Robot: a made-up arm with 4 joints. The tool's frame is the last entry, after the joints. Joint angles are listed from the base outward.
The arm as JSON. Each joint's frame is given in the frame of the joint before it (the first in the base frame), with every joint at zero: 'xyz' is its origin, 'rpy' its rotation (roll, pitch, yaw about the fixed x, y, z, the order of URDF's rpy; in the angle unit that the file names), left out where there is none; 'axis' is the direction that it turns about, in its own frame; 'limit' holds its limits. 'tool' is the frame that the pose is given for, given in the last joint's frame.
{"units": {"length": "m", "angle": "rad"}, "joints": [
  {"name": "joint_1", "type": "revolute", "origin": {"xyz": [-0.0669, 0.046, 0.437]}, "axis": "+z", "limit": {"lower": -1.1, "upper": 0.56}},
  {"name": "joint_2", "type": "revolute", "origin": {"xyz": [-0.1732, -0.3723, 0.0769]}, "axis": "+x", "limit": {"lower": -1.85, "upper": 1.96}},
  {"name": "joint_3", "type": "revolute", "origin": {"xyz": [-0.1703, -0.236, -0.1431]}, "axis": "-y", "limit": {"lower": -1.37, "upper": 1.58}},
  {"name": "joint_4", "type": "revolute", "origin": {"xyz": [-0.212, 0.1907, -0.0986]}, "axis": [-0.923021, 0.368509, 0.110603], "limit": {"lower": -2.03, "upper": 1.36}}
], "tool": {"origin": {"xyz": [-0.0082, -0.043, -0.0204], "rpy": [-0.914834, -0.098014, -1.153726]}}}
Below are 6 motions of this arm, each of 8 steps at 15 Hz.
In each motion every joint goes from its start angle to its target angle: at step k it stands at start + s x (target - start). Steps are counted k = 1, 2, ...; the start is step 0. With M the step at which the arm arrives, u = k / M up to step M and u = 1 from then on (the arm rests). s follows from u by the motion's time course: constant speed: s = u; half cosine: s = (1 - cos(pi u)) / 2; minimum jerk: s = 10 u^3 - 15 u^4 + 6 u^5.
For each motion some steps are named. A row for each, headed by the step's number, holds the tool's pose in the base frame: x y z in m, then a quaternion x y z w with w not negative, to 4 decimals.
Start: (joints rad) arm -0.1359 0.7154 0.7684 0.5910
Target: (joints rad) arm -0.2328 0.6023 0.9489 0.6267
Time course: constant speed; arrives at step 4
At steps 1, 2, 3, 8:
1: -0.5225 -0.0956 0.1731 -0.1669 0.1315 -0.7411 0.6369
2: -0.5175 -0.0939 0.1662 -0.1671 0.1142 -0.7625 0.6145
3: -0.5128 -0.0930 0.1598 -0.1674 0.0966 -0.7827 0.5916
8: -0.5082 -0.0930 0.1540 -0.1677 0.0787 -0.8018 0.5681

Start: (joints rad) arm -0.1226 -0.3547 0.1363 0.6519
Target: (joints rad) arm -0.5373 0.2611 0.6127 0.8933
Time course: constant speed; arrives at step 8
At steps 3, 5, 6, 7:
3: -0.7076 -0.2899 0.2361 -0.6398 0.0703 -0.6275 0.4381
5: -0.7049 -0.1865 0.2023 -0.5806 0.0985 -0.6873 0.4252
6: -0.6965 -0.1341 0.1890 -0.5490 0.1130 -0.7174 0.4137
7: -0.6833 -0.0822 0.1785 -0.5161 0.1278 -0.7472 0.3987

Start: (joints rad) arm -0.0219 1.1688 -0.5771 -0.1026
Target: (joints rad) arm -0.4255 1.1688 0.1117 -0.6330
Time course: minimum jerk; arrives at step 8
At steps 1, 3, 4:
1: -0.6701 -0.2237 0.3842 -0.0166 0.5670 -0.1068 0.8166
3: -0.6883 -0.1121 0.3679 0.1244 0.5532 -0.2154 0.7950
4: -0.6826 -0.0174 0.3546 0.2458 0.5177 -0.2993 0.7629

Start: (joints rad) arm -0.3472 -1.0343 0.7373 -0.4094
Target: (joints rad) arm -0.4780 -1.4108 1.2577 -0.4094
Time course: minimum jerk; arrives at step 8
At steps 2, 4, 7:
2: -0.7081 -0.5179 0.3945 -0.4774 -0.2655 -0.5490 0.6326
4: -0.6964 -0.5228 0.4504 -0.5038 -0.3500 -0.4854 0.6229
7: -0.6735 -0.5095 0.5253 -0.5321 -0.4324 -0.3867 0.6168

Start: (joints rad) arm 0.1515 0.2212 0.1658 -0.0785
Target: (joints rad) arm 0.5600 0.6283 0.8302 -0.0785
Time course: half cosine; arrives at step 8
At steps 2, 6, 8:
2: -0.5023 -0.4231 0.1840 -0.1962 0.1684 -0.4413 0.8593
6: -0.3248 -0.3685 0.1461 0.0452 0.1155 -0.3840 0.9150
8: -0.2933 -0.3490 0.1491 0.0945 0.1151 -0.3750 0.9150

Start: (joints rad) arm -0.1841 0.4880 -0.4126 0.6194
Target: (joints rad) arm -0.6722 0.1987 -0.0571 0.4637
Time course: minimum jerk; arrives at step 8
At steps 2, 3, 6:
2: -0.7220 -0.1983 0.3403 -0.5327 0.3690 -0.3636 0.6692
3: -0.7408 -0.1451 0.3271 -0.5138 0.3766 -0.4252 0.6430
6: -0.7718 0.0427 0.2793 -0.4480 0.3762 -0.6215 0.5211

